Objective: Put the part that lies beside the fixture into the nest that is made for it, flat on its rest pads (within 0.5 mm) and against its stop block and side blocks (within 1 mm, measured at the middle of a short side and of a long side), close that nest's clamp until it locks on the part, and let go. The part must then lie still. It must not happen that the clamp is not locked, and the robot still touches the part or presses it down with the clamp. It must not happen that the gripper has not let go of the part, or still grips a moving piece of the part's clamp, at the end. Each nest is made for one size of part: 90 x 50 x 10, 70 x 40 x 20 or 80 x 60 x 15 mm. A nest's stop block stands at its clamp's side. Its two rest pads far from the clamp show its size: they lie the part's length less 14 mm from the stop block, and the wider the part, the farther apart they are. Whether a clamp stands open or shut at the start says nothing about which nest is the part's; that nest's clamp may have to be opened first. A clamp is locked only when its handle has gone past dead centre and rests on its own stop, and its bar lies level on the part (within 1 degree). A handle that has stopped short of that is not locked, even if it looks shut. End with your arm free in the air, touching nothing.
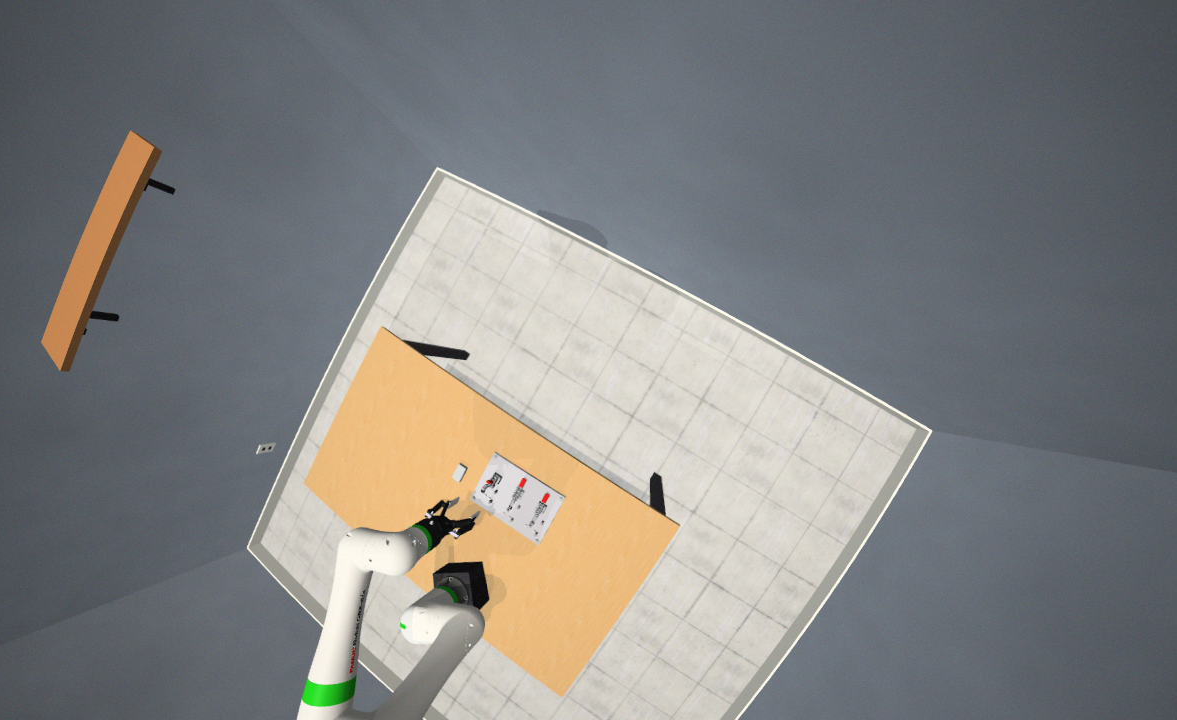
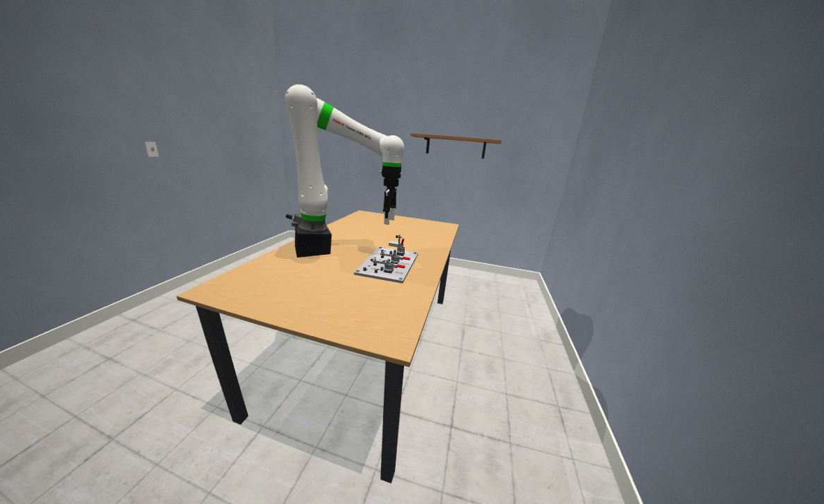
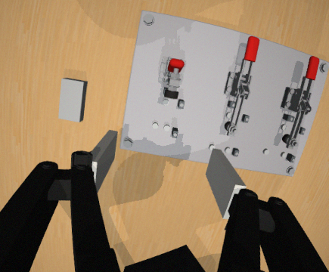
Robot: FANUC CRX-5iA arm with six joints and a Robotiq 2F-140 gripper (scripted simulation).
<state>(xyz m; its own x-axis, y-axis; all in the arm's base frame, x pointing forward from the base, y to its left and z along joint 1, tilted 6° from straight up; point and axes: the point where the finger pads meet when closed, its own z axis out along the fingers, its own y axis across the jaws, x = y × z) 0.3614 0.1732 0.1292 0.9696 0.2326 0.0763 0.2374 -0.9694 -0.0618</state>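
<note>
Now: hand 200 mm above the grey rectangular part, 150 mm to the right of it and 40 mm past it. From my hand the other things lie so: fixture plate 210 mm below, 100 mm to the right, 70 mm ahead.
</note>
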